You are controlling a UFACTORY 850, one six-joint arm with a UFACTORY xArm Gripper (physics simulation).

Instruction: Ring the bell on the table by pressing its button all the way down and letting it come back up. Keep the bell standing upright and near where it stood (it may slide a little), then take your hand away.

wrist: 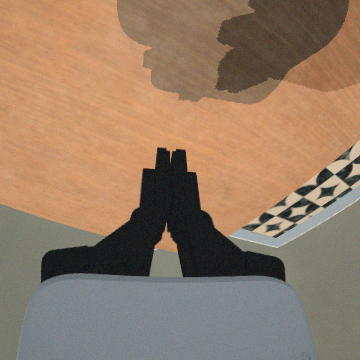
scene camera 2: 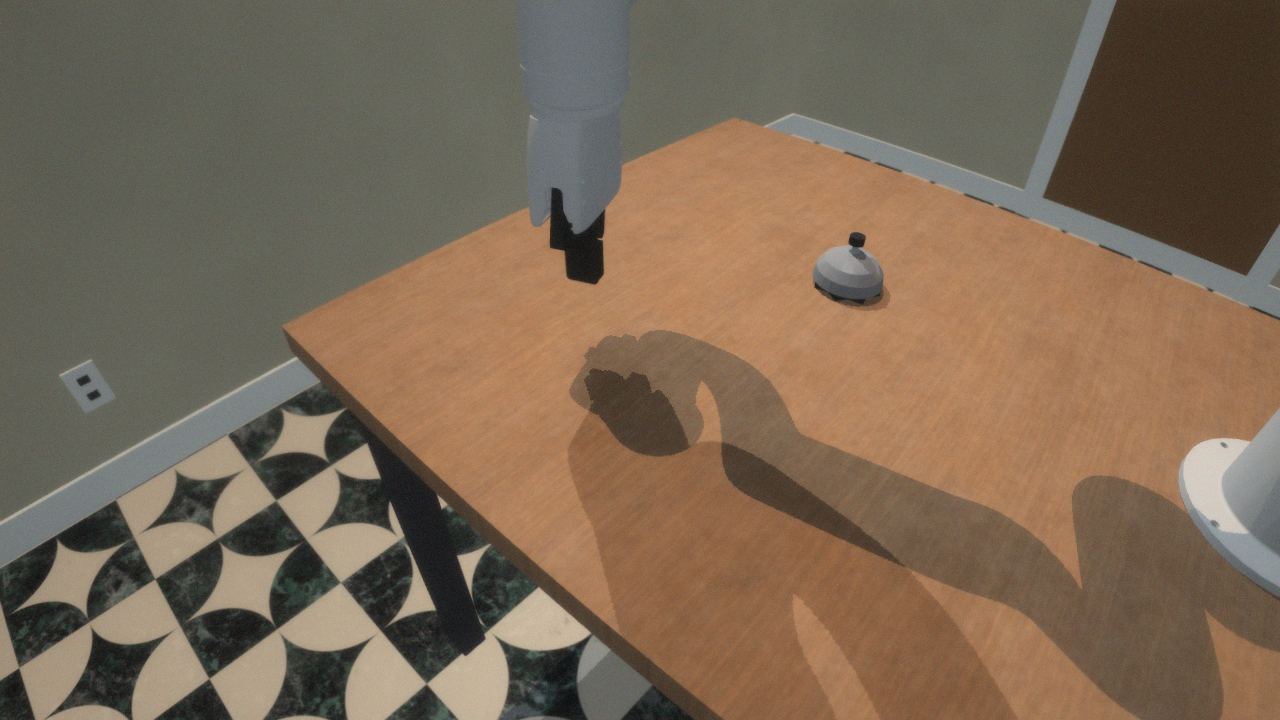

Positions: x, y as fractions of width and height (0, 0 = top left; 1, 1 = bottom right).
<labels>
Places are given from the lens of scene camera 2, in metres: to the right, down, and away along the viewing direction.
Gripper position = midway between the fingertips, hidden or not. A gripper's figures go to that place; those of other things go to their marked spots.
my gripper (scene camera 2: 0.46, 0.39): -0.05, -0.08, 0.61
silver dome bell (scene camera 2: 0.66, 0.38): 0.23, -0.10, 0.71
</labels>
